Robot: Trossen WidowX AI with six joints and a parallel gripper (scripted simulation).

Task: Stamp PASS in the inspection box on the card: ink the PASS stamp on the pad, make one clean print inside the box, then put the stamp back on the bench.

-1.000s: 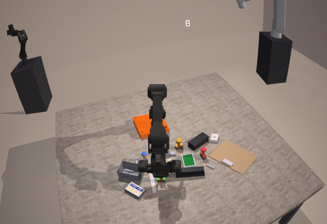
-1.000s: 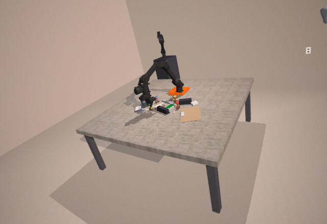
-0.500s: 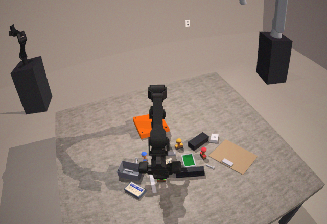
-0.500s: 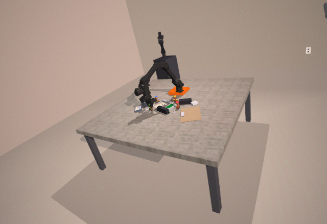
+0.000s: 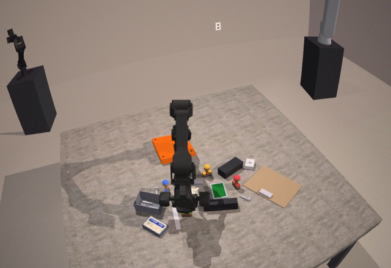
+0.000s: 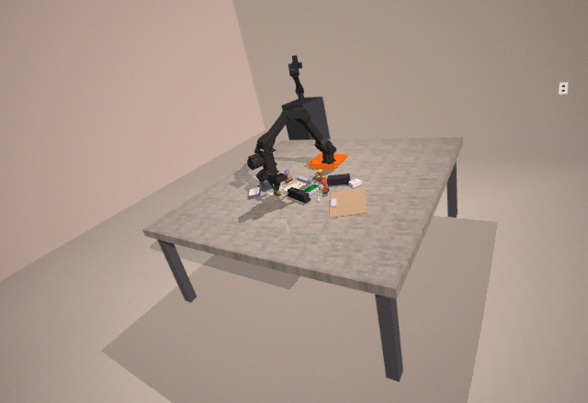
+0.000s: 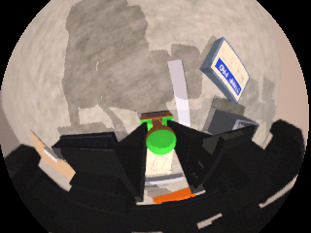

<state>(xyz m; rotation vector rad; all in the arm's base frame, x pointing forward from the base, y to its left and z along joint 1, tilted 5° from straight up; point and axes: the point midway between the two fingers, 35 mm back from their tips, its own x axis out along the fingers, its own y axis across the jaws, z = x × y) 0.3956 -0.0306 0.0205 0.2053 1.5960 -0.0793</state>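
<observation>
The white strip is 4 cm to the right of my gripper tip and 2 cm below it. The rest, counted from my gripper tip: cream card 10 cm behind, 3 cm below, 2 cm to the left; then green-topped stamp right at my gripper tip; then blue-and-white box 13 cm to the right, 5 cm ahead, 1 cm below.
</observation>
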